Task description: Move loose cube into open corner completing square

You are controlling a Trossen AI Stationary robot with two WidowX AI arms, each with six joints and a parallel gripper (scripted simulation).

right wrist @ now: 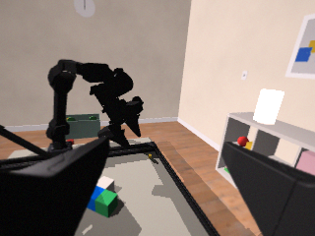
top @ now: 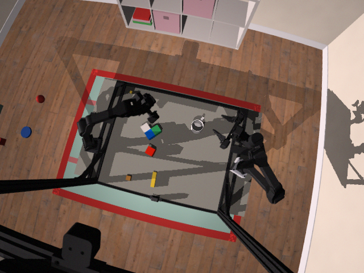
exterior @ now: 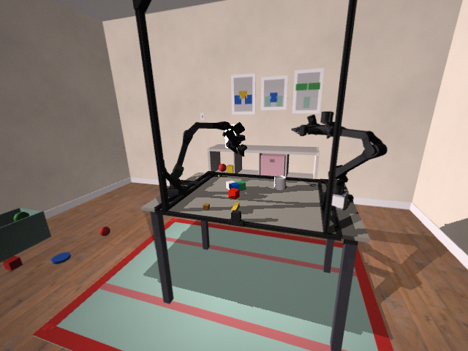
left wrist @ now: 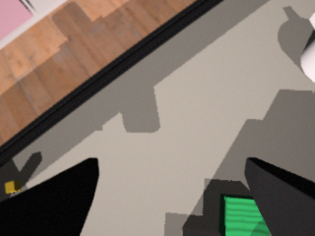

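Right now the red cube is 23 cm below my left hand, 23 cm behind it and 1 cm to the right of it. Also, from my left hand: green cube (23 cm below, 9 cm behind, 3 cm to the right); then blue cube (23 cm below, 12 cm behind, 1 cm to the left); then white cube (23 cm below, 8 cm behind, 4 cm to the left).
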